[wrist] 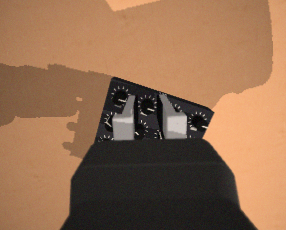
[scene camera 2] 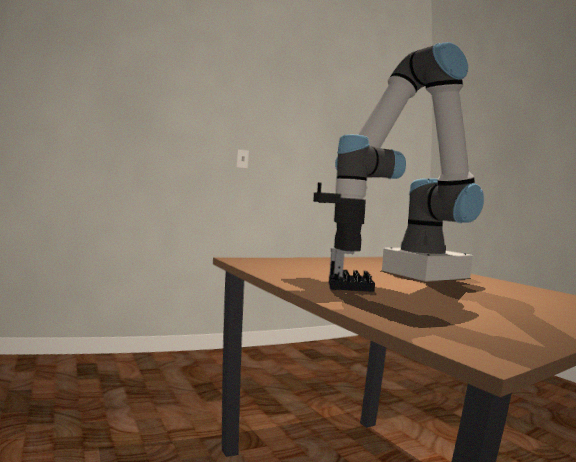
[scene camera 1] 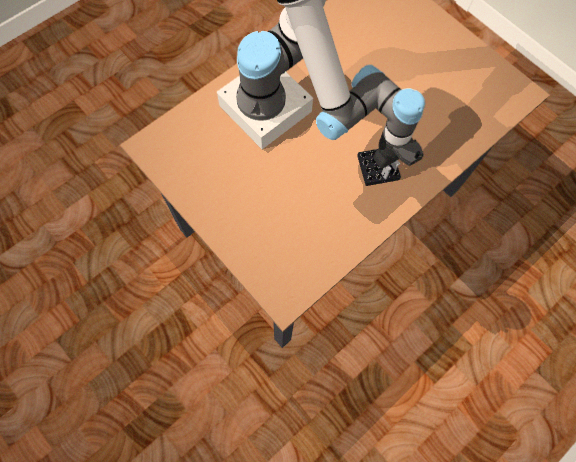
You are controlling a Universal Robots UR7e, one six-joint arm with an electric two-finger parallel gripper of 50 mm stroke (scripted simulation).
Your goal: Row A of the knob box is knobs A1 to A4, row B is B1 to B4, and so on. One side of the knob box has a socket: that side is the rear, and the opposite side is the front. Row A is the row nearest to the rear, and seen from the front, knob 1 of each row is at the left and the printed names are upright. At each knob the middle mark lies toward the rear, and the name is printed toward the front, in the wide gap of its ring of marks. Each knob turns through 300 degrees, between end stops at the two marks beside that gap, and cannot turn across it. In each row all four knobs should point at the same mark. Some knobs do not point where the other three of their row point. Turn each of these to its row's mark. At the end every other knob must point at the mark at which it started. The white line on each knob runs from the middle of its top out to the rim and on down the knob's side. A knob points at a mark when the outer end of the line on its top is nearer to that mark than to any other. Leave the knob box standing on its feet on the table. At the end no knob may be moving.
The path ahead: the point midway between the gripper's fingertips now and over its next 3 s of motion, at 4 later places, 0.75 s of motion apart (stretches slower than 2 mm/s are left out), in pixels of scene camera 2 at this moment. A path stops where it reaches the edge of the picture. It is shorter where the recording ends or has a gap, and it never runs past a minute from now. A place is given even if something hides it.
My gripper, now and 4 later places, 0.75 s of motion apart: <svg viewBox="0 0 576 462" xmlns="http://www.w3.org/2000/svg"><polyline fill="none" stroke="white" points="335,275 336,262 337,260 349,256 364,254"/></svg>
